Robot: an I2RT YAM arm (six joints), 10 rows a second.
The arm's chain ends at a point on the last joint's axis. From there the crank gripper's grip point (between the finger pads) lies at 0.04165 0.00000 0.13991 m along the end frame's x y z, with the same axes.
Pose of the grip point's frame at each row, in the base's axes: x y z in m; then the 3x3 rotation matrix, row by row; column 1 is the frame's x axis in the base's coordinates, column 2 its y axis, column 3 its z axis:
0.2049 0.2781 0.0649; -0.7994 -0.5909 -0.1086; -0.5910 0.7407 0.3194; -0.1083 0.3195 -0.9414
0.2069 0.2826 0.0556; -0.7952 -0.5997 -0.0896; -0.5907 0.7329 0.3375; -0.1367 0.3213 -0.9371
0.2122 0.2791 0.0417; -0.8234 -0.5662 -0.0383; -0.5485 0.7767 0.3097; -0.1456 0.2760 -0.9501
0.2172 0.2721 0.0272; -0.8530 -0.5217 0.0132; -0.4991 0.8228 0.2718; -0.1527 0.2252 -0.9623
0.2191 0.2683 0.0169; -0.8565 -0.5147 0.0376; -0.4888 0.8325 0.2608; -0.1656 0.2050 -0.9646
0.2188 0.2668 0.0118; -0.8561 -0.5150 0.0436; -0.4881 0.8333 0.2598; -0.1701 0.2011 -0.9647
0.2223 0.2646 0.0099; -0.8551 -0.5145 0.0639; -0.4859 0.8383 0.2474; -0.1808 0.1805 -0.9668
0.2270 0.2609 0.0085; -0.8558 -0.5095 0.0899; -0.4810 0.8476 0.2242; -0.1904 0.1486 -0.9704
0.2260 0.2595 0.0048; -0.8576 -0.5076 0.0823; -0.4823 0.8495 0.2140; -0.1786 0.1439 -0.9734
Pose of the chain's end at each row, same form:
0.2534 0.2580 0.2011; -0.7994 -0.5909 -0.1086; -0.5910 0.7407 0.3194; -0.1083 0.3195 -0.9414
0.2526 0.2600 0.1924; -0.7952 -0.5997 -0.0896; -0.5907 0.7329 0.3375; -0.1367 0.3213 -0.9371
0.2519 0.2586 0.1807; -0.8234 -0.5662 -0.0383; -0.5485 0.7767 0.3097; -0.1456 0.2760 -0.9501
0.2509 0.2549 0.1682; -0.8530 -0.5217 0.0132; -0.4991 0.8228 0.2718; -0.1527 0.2252 -0.9623
0.2495 0.2522 0.1588; -0.8565 -0.5147 0.0376; -0.4888 0.8325 0.2608; -0.1656 0.2050 -0.9646
0.2484 0.2508 0.1539; -0.8561 -0.5150 0.0436; -0.4881 0.8333 0.2598; -0.1701 0.2011 -0.9647
0.2490 0.2502 0.1527; -0.8551 -0.5145 0.0639; -0.4859 0.8383 0.2474; -0.1808 0.1805 -0.9668
0.2501 0.2496 0.1522; -0.8558 -0.5095 0.0899; -0.4810 0.8476 0.2242; -0.1904 0.1486 -0.9704
0.2502 0.2496 0.1484; -0.8576 -0.5076 0.0823; -0.4823 0.8495 0.2140; -0.1786 0.1439 -0.9734

